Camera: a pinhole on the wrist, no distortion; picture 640 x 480 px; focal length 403.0 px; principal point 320.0 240.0 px. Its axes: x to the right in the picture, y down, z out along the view. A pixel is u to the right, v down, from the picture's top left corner.
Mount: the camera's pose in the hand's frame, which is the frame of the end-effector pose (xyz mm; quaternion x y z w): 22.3 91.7 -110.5 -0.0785 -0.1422 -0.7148 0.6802
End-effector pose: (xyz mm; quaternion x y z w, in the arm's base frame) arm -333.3 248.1 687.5 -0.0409 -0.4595 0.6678 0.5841
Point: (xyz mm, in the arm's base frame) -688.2 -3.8 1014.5
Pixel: 499.8 312.2
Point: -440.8 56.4 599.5
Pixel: outside the picture
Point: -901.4 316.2 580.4
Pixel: 53.7 403.2
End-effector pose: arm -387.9 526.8 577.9 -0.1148 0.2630 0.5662 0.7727
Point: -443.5 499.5 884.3
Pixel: 474.7 14.8
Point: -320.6 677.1 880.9
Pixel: 521.7 238.8
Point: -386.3 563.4 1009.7
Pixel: 483.0 91.2
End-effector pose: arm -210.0 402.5 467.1 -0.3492 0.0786 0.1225 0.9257
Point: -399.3 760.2 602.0
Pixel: 332.5 124.7
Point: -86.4 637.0 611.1
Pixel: 503.9 407.9
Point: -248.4 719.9 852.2
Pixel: 522.9 217.1
